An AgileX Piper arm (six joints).
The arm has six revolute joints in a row. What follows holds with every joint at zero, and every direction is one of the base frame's.
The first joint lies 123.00 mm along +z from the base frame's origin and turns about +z.
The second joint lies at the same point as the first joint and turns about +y.
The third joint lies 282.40 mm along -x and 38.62 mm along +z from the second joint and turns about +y.
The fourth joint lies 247.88 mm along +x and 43.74 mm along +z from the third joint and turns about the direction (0.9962, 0, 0.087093).
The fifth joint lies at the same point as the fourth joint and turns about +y.
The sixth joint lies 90.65 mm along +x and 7.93 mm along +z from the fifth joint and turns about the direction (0.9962, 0, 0.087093).
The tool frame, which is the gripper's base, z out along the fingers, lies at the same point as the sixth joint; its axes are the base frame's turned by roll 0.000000, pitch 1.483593 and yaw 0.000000 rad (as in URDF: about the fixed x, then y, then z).
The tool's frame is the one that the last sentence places.
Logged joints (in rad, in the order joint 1, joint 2, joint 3, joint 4, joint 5, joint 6), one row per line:
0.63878, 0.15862, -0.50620, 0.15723, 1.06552, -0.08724
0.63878, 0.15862, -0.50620, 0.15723, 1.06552, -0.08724
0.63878, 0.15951, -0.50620, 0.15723, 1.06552, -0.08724
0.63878, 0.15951, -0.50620, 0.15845, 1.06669, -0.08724
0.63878, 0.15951, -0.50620, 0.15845, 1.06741, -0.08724
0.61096, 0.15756, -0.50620, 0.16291, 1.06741, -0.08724
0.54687, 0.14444, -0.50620, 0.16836, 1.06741, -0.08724
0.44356, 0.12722, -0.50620, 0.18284, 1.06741, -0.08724
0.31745, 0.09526, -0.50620, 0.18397, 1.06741, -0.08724
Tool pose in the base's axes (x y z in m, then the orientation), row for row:
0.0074, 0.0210, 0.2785, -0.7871, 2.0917, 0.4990
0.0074, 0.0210, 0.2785, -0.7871, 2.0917, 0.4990
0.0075, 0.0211, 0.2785, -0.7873, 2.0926, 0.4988
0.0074, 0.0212, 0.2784, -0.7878, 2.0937, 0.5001
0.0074, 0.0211, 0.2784, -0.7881, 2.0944, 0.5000
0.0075, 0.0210, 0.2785, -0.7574, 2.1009, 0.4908
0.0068, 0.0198, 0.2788, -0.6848, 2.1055, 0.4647
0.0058, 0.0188, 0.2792, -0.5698, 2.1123, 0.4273
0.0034, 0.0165, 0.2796, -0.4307, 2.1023, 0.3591
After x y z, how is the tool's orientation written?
As a rotation vector, in radians.
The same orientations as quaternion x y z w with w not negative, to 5 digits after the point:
-0.31303, 0.83186, 0.19845, 0.41308
-0.31303, 0.83186, 0.19845, 0.41308
-0.31305, 0.83207, 0.19834, 0.41270
-0.31315, 0.83225, 0.19879, 0.41203
-0.31323, 0.83241, 0.19872, 0.41170
-0.30143, 0.83611, 0.19533, 0.41462
-0.27391, 0.84218, 0.18588, 0.42562
-0.22947, 0.85067, 0.17208, 0.44056
-0.17532, 0.85574, 0.14617, 0.46434

